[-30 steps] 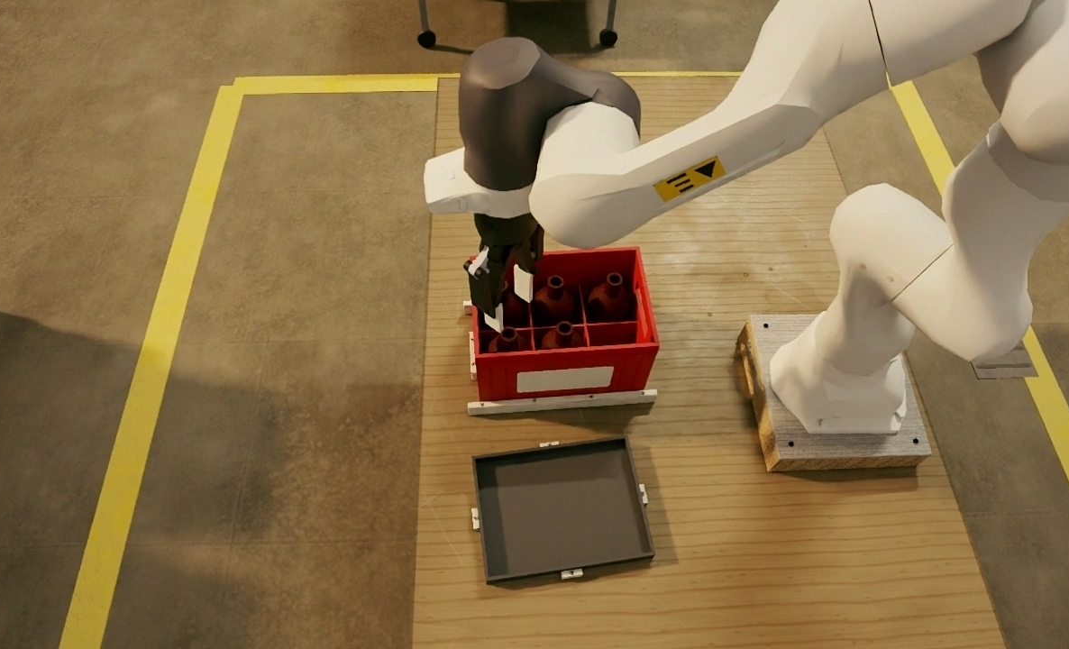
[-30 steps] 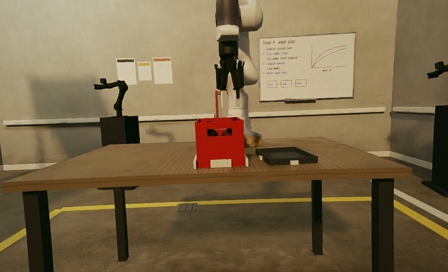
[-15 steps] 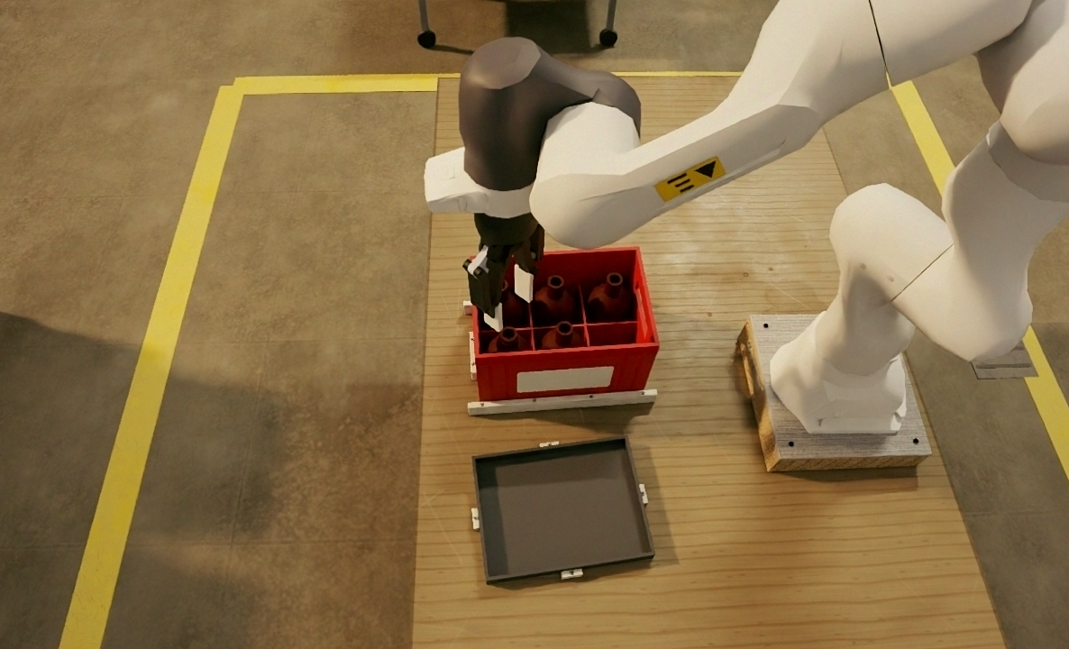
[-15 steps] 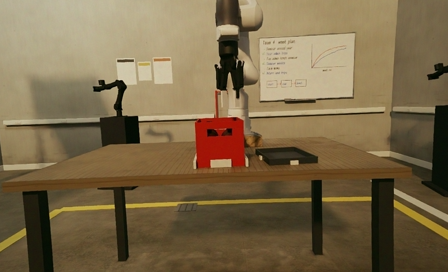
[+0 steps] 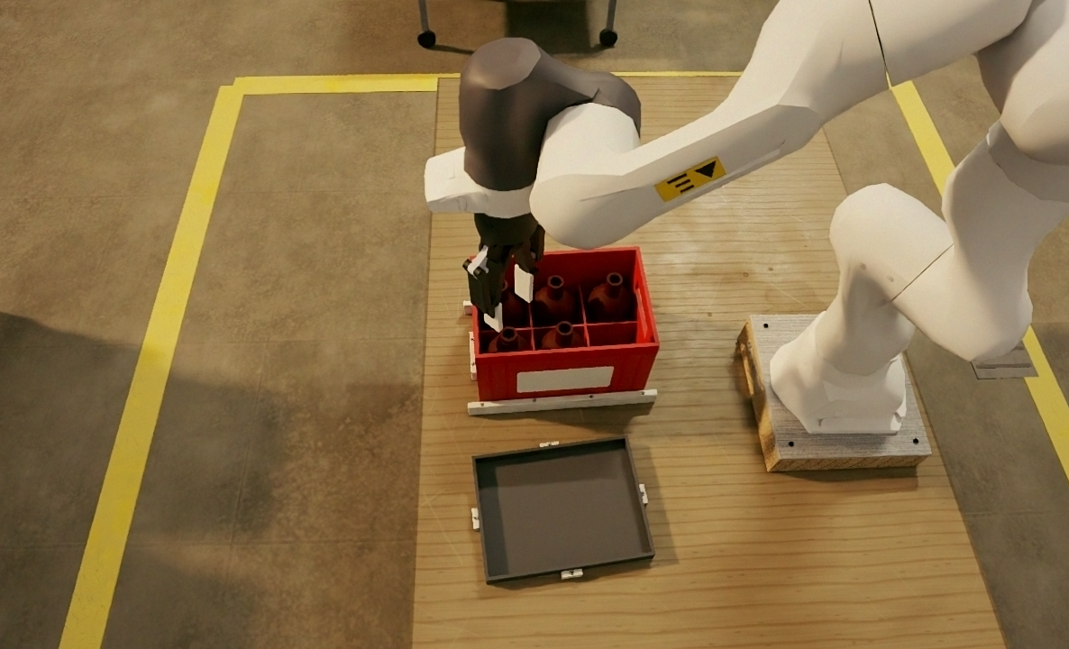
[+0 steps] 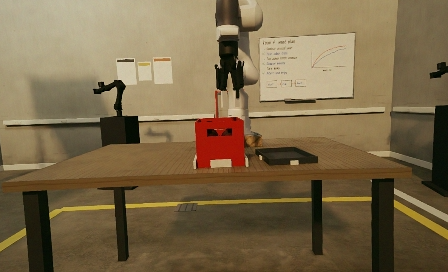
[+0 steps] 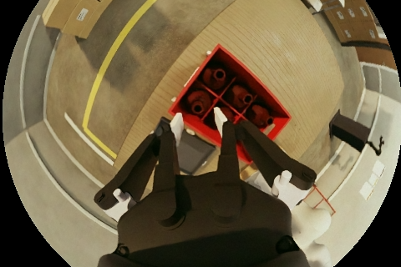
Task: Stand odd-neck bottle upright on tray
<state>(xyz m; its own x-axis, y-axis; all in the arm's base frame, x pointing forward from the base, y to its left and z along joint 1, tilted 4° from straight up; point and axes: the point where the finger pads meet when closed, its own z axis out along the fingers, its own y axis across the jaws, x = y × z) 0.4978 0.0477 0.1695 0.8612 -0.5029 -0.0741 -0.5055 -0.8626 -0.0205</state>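
Right now the glass bottle is 80 mm behind my hand, 20 mm to the right of it and 170 mm below it. The rest, counted from my hand: crate 70 mm behind, 70 mm to the right, 170 mm below; then dark tray 120 mm behind, 200 mm to the left, 240 mm below.
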